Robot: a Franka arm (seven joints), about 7 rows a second.
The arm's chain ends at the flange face. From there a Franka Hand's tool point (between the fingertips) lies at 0.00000 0.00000 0.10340 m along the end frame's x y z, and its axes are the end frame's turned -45 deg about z.
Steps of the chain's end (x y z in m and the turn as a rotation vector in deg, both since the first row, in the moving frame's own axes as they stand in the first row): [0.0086 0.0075 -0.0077 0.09 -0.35 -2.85]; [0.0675 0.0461 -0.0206 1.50 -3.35 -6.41]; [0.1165 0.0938 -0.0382 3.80 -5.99 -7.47]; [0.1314 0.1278 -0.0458 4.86 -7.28 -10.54]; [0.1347 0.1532 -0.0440 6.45 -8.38 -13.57]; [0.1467 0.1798 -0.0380 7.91 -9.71 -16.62]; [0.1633 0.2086 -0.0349 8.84 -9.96 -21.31]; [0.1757 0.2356 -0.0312 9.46 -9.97 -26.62]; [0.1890 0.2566 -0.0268 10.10 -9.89 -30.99]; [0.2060 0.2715 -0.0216 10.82 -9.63 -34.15]
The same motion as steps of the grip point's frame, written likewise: [0.0004 0.0108 -0.0077 0.31 -0.18 -2.85]; [0.0124 0.0743 -0.0208 3.43 -1.31 -6.41]; [0.0125 0.1365 -0.0390 6.92 -1.55 -7.47]; [-0.0019 0.1682 -0.0470 8.58 -1.71 -10.54]; [-0.0177 0.1852 -0.0457 10.49 -1.36 -13.57]; [-0.0289 0.2092 -0.0404 12.46 -1.27 -16.62]; [-0.0378 0.2400 -0.0376 13.29 -0.79 -21.31]; [-0.0486 0.2673 -0.0341 13.74 -0.36 -26.62]; [-0.0542 0.2910 -0.0299 14.14 0.15 -30.99]; [-0.0524 0.3129 -0.0248 14.46 0.84 -34.15]
